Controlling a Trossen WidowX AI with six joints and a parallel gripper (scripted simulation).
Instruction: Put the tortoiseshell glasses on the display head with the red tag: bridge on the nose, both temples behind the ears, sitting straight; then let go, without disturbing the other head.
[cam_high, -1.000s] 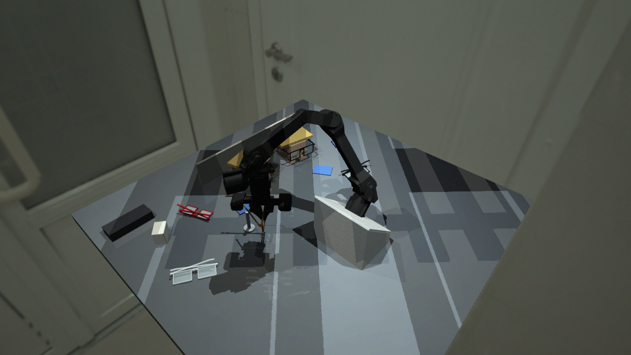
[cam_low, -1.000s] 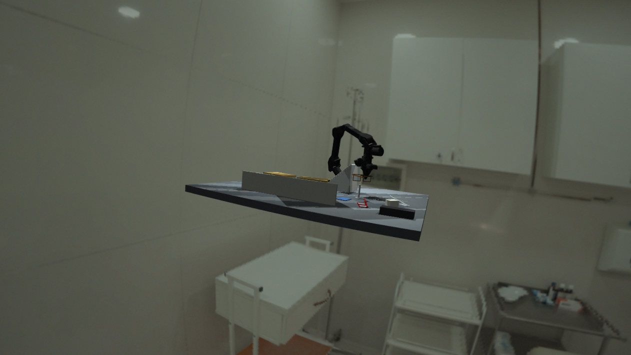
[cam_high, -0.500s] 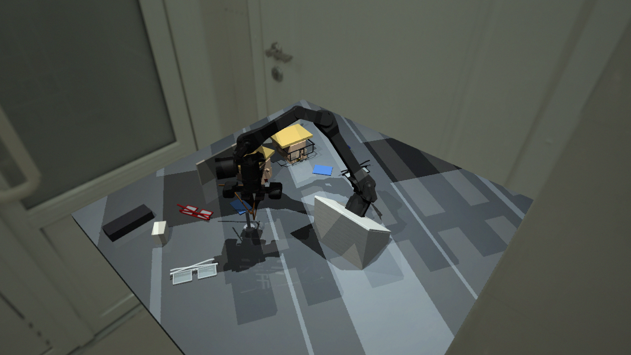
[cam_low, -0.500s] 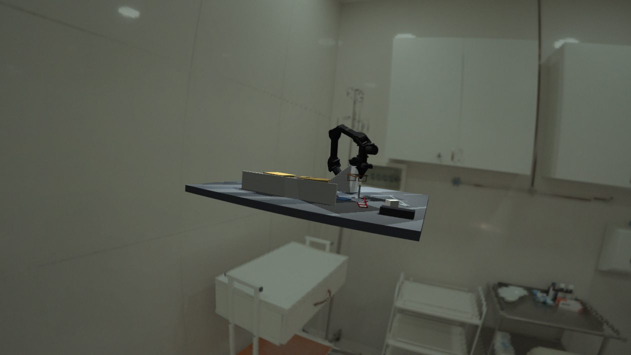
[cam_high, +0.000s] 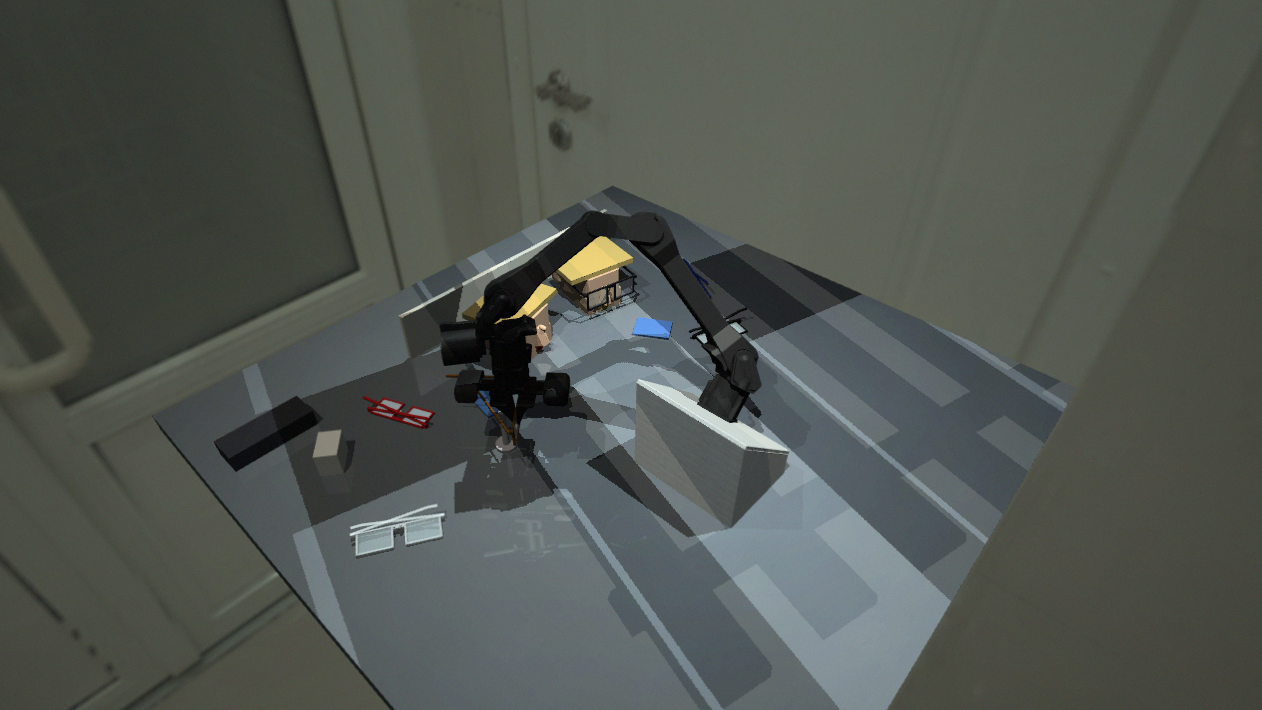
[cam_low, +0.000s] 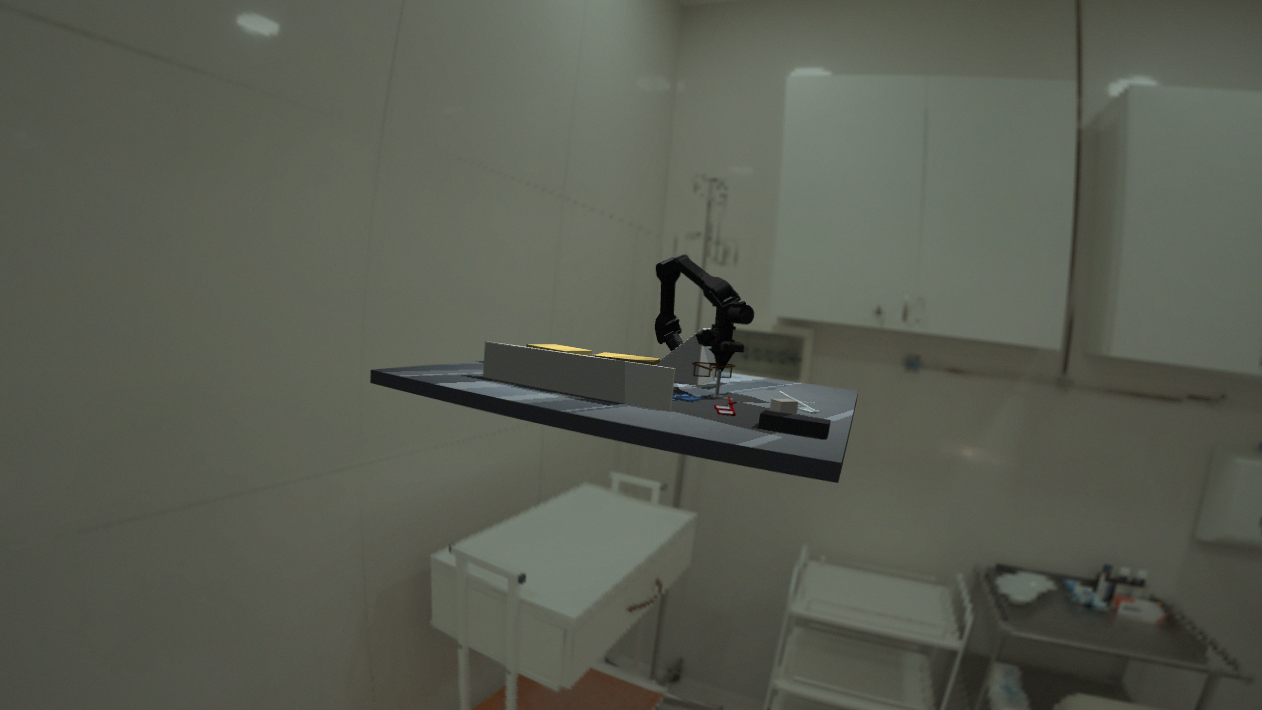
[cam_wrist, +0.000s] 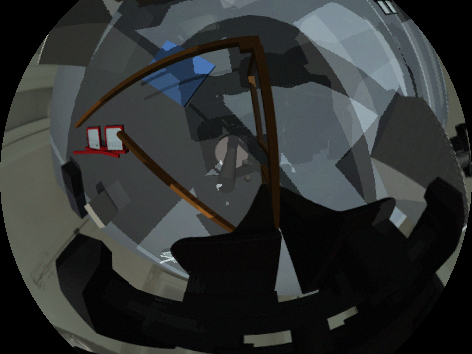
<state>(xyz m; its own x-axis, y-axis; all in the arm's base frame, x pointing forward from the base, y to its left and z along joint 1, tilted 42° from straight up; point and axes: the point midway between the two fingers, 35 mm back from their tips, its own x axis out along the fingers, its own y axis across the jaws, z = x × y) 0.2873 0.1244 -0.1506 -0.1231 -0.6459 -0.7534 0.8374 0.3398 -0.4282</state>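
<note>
Right now the round-based stand is 5 cm below my gripper tip and 3 cm ahead of it. From my gripper tip the other things lie so: black box 40 cm ahead, 24 cm to the left, 6 cm below; then beige block 26 cm ahead, 21 cm to the left, 5 cm below.
</note>
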